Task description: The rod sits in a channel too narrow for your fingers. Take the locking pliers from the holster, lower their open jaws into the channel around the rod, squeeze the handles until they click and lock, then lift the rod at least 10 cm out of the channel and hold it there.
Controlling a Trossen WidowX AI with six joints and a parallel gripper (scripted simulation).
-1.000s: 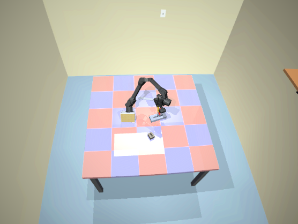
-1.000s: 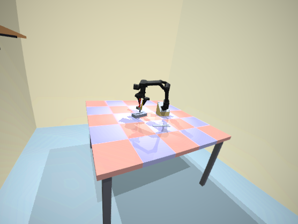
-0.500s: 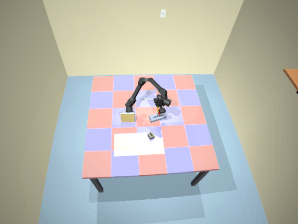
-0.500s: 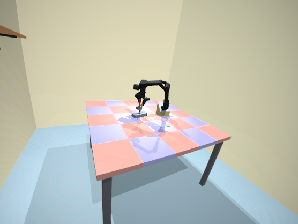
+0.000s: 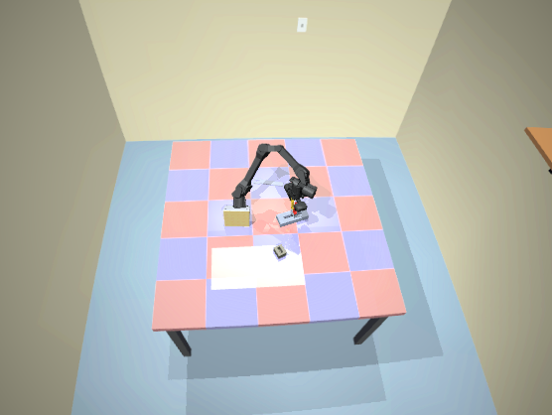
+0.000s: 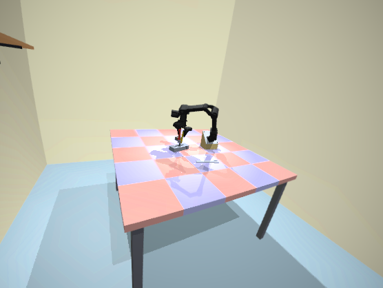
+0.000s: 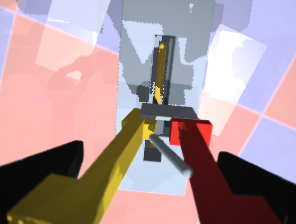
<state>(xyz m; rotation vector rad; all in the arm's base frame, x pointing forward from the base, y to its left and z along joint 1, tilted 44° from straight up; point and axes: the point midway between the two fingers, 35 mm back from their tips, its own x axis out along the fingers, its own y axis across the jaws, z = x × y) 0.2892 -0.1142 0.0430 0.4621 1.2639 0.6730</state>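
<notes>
Now: gripper tip 100 mm above the grey channel block. The rest, counted from my gripper tip: brass rod 110 mm below; then holster 220 mm to the right, 110 mm below, 110 mm behind; then yellow handle 20 mm to the left.
</notes>
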